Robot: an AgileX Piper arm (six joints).
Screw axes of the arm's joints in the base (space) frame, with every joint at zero. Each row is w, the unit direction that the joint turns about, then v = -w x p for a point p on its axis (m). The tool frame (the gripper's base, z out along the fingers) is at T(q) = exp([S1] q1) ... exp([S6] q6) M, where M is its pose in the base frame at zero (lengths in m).
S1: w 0 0 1 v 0 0 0
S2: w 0 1 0 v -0.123 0 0
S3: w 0 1 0 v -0.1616 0 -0.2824
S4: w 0.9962 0 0.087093 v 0 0.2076 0
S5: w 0 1 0 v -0.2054 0 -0.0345
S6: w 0.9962 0 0.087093 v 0 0.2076 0
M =
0.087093 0 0.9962 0.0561
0 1 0 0
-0.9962 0 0.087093 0.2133
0 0 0 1
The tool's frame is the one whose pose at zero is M.
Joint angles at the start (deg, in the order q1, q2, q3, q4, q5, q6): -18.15, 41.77, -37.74, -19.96, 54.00, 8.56
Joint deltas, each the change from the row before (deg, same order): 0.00, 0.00, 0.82, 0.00, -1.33, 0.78; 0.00, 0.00, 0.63, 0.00, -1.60, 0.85; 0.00, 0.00, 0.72, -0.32, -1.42, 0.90; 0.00, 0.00, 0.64, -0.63, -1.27, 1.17; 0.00, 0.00, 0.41, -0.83, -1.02, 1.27; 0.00, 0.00, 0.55, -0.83, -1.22, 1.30; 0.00, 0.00, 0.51, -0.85, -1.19, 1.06; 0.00, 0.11, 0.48, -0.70, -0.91, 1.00; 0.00, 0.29, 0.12, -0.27, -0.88, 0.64; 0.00, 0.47, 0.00, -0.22, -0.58, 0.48; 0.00, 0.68, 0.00, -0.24, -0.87, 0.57
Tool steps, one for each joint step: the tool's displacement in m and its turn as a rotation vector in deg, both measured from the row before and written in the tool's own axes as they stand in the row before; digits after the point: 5 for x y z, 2 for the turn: 0.00108, 0.00135, 0.00290, -0.25, -0.53, 0.56; -0.00002, 0.00117, 0.00219, -0.30, -0.97, 0.68; 0.00064, 0.00084, 0.00246, -0.05, -0.75, 0.51; 0.00054, 0.00036, 0.00215, 0.19, -0.72, 0.59; -0.00005, -0.00016, 0.00134, 0.36, -0.74, 0.60; 0.00027, 0.00011, 0.00177, 0.27, -0.80, 0.58; 0.00017, 0.00008, 0.00161, 0.26, -0.82, 0.32; 0.00050, 0.00024, 0.00186, 0.20, -0.45, 0.33; -0.00100, 0.00054, 0.00135, -0.09, -0.50, 0.33; -0.00111, 0.00053, 0.00162, -0.04, -0.15, 0.19; -0.00160, 0.00088, 0.00236, -0.13, -0.22, 0.20
